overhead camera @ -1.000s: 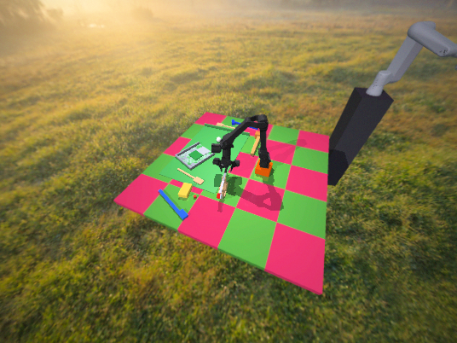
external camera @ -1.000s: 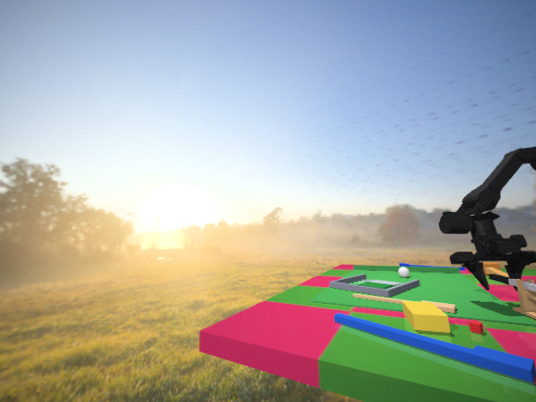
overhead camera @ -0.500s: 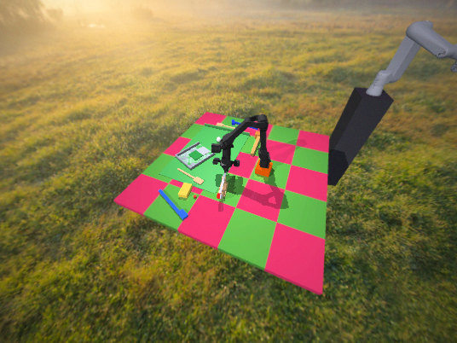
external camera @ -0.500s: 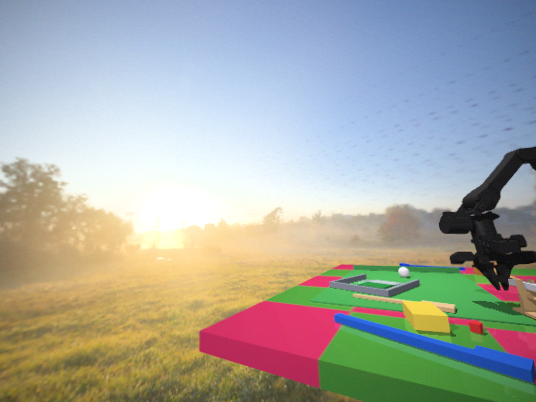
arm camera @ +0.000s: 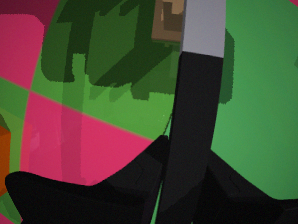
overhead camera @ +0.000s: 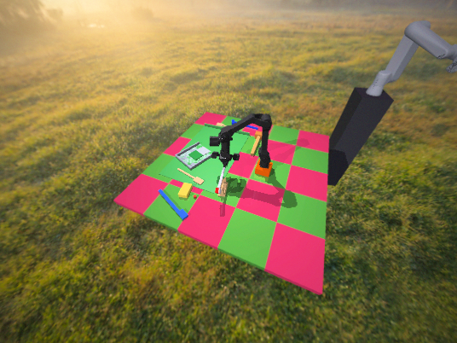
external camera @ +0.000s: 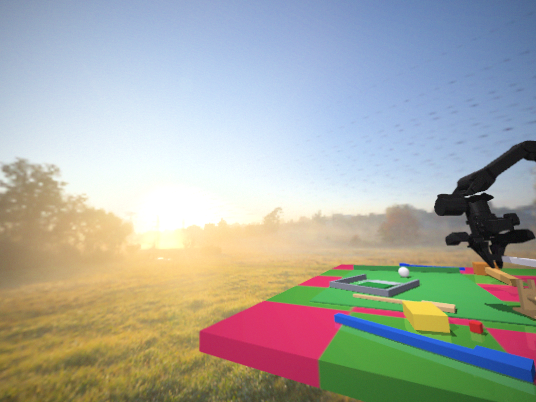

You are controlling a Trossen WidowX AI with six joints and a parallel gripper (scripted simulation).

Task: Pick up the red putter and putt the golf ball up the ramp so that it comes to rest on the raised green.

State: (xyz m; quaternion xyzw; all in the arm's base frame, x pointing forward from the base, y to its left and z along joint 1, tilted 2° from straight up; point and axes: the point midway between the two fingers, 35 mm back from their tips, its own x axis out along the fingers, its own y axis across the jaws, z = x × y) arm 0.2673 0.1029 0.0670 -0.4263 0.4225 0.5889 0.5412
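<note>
The red putter lies 10 mm behind my gripper tip, 120 mm to the left of it and 20 mm above it. From my gripper tip the other things lie so: white golf ball (160 mm ahead, 390 mm to the right, 70 mm below); small red piece (150 mm ahead, 240 mm to the left, 80 mm below); yellow block (230 mm ahead, 200 mm to the left, 70 mm below).
</note>
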